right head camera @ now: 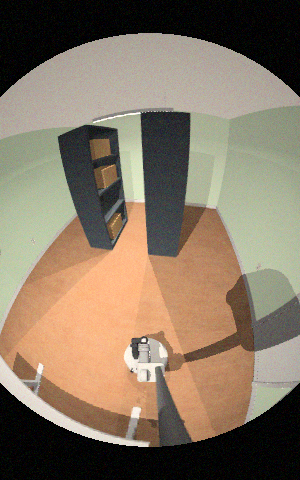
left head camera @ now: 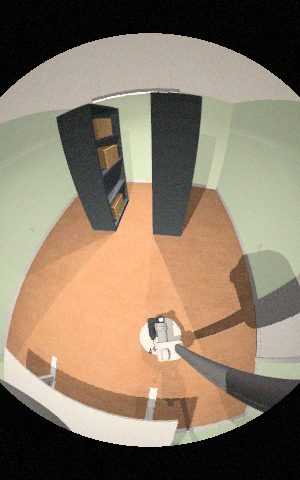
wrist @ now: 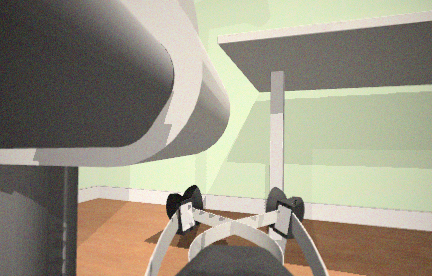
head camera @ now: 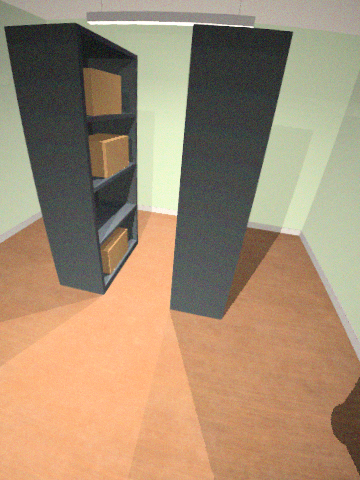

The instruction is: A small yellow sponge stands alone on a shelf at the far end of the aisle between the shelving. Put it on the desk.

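Places are measured from the robot's base along level axes (x right, y ahead, z up), in centimetres.
Pixels of known places: gripper, between the fingertips: (left head camera: 155, 353) (wrist: 234, 202).
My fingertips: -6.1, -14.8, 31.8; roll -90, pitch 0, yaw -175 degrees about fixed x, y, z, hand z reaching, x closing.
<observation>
Behind a point stands the place of what it marks, as x, y, z.
The yellow sponge does not show in any view. Two tall dark shelving units stand ahead with the aisle between them: the left unit (head camera: 55, 165) @[-81.4, 162.8, 110.8] (left head camera: 80, 170) @[-83.8, 163.2, 107.6] (right head camera: 77, 190) @[-86.3, 163.7, 105.9] shows its shelves, and the right unit (head camera: 225, 170) @[28.5, 141.8, 120.7] (left head camera: 172, 165) @[25.0, 142.5, 108.4] (right head camera: 165, 185) @[26.4, 142.2, 108.5] shows its plain end panel. The desk (left head camera: 125, 427) (wrist: 340, 55) @[-35.4, -80.2, 66.8] shows as a white top at the bottom of the left head view and from below in the wrist view. My gripper (wrist: 234, 202) @[-6.1, -14.8, 31.7] is open and empty, its two fingertips well apart, lower than the desk top.
Brown boxes (head camera: 115, 155) @[-50.3, 203.2, 111.0] (left head camera: 108, 156) @[-52.1, 194.0, 111.5] (right head camera: 106, 176) @[-51.8, 195.4, 110.9] stand on the left unit's shelves. A desk leg (wrist: 277, 135) @[-16.9, -97.4, 41.0] stands beyond my fingers. My robot's base (left head camera: 167, 350) (right head camera: 152, 372) is on the wooden floor, between the desk and the shelving. Green walls surround the room.
</observation>
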